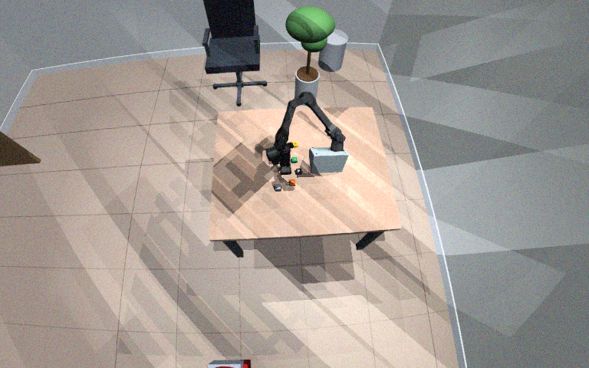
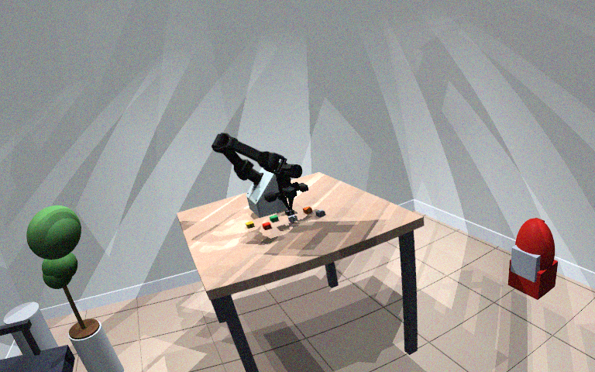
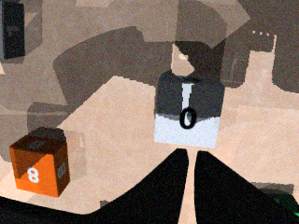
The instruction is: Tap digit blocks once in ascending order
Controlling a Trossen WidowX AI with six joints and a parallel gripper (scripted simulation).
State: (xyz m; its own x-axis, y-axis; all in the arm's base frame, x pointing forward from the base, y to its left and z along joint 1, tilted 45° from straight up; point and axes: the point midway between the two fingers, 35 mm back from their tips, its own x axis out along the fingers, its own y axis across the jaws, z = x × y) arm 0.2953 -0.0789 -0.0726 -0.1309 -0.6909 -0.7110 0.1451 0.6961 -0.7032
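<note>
Right now the red block is 120 mm to the right of my gripper tip, 30 mm below it and 10 mm behind it. Also, from my gripper tip: orange block (100 mm to the left, 30 mm below, 30 mm behind); then black block (80 mm behind, 30 mm to the left, 30 mm below); then green block (70 mm behind, 60 mm to the right, 30 mm below).
</note>
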